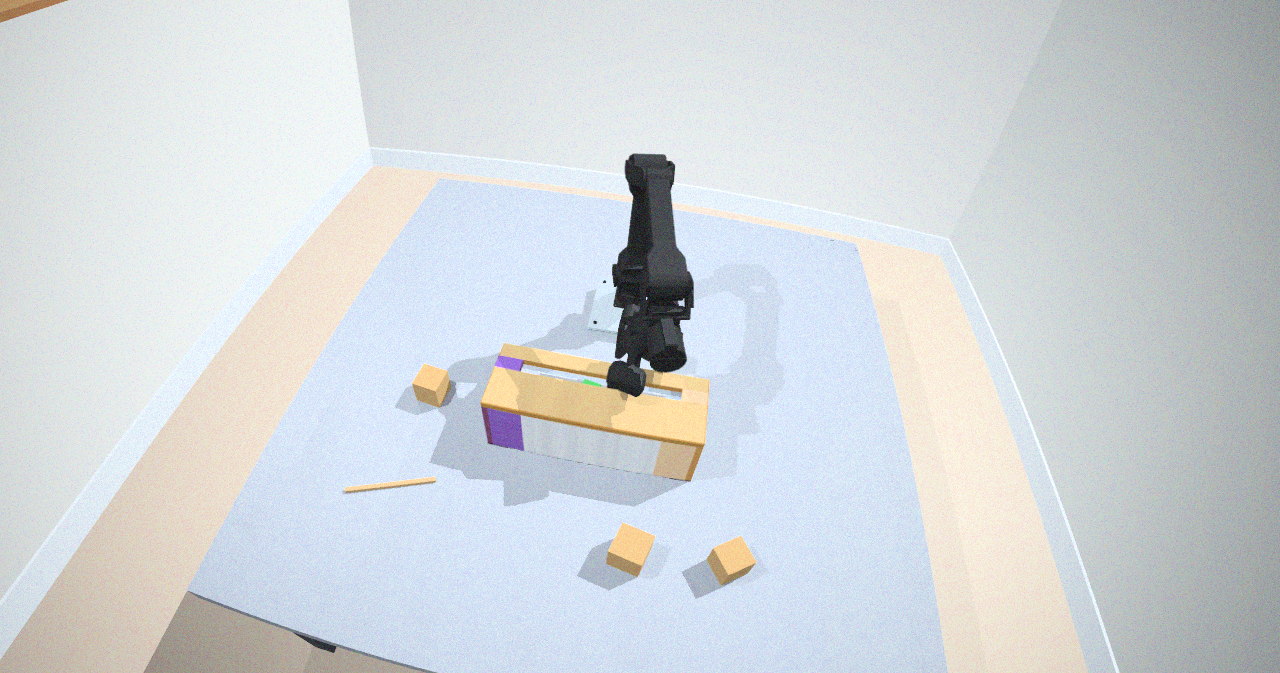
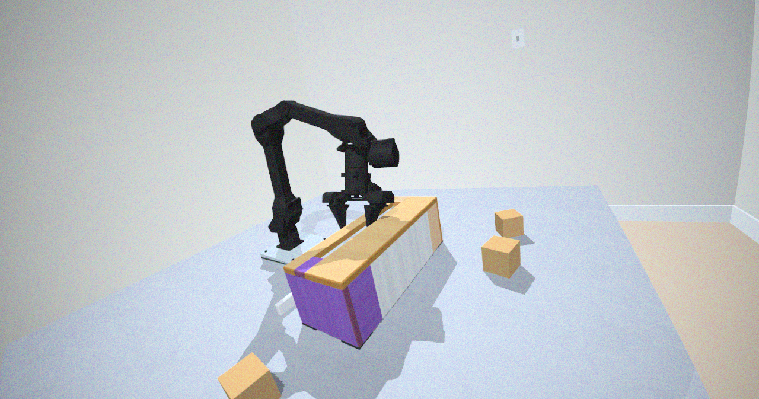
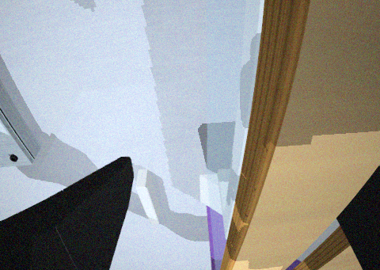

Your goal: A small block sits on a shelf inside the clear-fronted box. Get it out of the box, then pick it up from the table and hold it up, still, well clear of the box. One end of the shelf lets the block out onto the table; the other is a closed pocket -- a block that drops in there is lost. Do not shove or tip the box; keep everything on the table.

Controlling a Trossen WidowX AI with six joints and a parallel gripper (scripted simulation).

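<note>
Now: the green block 4 cm to the right of my gripper tip, 4 cm ahead of it and 1 cm below it. The rest, counted from my gripper tip: tan stick: 37 cm to the right, 27 cm ahead, 9 cm below.
</note>
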